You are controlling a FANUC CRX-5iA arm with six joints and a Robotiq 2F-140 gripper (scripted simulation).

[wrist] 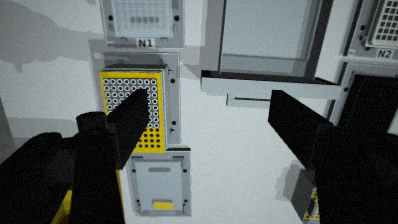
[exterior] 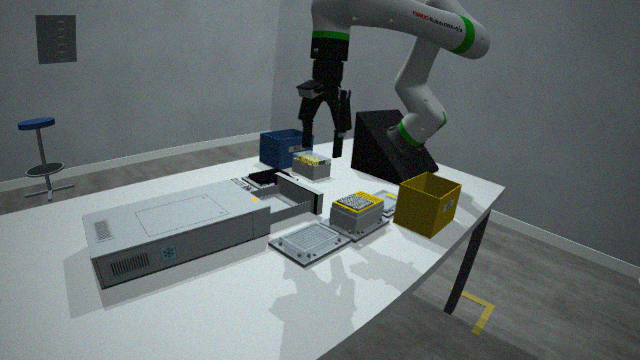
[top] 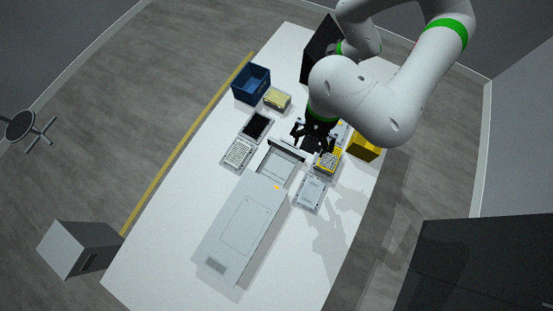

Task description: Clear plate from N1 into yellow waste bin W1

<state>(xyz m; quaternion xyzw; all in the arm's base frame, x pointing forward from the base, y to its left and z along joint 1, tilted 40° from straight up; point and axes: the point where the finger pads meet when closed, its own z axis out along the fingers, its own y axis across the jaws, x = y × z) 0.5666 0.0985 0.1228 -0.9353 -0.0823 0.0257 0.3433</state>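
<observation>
Now: hand 10 cm short of the clear plate, 10 cm to the right of it and 19 cm above it. From my hand the other things lie so: drawer (11 cm ahead, 8 cm to the right, 17 cm below); grey fixture plate (10 cm ahead, 10 cm to the left, 21 cm below); yellow-topped tip box (7 cm behind, 8 cm to the left, 16 cm below).
</observation>
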